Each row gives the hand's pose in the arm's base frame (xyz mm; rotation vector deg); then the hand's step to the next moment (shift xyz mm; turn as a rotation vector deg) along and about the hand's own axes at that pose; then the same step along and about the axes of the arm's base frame.
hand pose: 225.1 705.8 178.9 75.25 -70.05 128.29
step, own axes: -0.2 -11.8 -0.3 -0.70 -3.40 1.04
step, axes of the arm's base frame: 6.9 7.4 6.0 3.01 1.38 1.47
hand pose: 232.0 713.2 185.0 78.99 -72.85 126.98
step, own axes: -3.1 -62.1 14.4 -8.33 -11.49 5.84
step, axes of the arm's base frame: 47.1 26.5 34.0 14.74 4.23 0.51
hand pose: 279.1 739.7 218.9 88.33 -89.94 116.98
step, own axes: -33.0 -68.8 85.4 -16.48 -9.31 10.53
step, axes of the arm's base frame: 111.8 -21.4 12.5 20.08 3.19 -7.47
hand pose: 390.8 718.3 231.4 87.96 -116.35 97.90
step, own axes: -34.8 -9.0 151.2 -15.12 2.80 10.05
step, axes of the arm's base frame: 100.3 -94.5 -71.8 10.63 1.25 -14.93
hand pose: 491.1 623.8 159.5 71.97 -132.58 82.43
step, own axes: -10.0 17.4 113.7 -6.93 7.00 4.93
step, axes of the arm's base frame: 27.1 -81.3 -77.4 0.91 1.42 -10.89
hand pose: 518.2 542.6 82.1 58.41 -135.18 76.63
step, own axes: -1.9 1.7 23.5 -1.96 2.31 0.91
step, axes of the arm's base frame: 3.1 -18.0 -15.0 -0.03 0.91 -3.03
